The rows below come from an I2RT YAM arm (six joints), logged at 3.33 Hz.
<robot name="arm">
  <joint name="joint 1" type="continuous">
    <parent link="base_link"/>
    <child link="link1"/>
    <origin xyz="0 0 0.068" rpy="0 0 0"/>
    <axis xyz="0 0 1"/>
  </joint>
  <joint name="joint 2" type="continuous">
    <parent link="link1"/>
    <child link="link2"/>
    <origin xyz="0.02 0.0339 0.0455" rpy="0 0 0"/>
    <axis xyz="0 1 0"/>
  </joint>
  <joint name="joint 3" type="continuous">
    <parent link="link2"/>
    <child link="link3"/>
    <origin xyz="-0.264 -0.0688 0" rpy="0 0 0"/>
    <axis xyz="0 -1 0"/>
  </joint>
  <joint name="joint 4" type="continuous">
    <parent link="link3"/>
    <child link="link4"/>
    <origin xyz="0.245 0.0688 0.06" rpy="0 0 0"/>
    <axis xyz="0 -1 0"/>
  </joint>
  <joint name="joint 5" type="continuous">
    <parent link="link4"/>
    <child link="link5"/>
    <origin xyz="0.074 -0.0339 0.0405" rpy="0 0 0"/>
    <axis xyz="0 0 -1"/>
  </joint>
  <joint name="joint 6" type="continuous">
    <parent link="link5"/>
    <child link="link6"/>
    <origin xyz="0.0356 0 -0.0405" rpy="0 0 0"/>
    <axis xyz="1 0 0"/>
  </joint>
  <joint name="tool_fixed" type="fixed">
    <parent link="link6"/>
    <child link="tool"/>
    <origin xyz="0 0 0" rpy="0 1.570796 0"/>
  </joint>
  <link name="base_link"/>
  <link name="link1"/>
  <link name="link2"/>
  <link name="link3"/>
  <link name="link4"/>
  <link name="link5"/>
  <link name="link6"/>
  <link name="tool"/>
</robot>
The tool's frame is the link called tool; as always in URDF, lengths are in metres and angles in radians. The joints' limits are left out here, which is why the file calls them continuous.
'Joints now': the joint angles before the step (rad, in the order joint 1, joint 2, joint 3, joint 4, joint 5, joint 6). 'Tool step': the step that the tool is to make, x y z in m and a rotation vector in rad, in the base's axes. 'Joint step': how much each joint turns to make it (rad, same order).
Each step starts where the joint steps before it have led.
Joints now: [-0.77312 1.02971 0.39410 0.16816 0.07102 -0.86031]
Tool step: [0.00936 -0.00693 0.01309 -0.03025 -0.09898 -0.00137]
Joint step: [0.00481 0.03314 0.03236 0.08995 -0.01375 0.04570]
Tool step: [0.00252 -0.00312 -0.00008 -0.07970 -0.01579 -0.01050]
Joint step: [0.00210 0.02672 -0.01937 0.11560 0.02750 -0.03954]
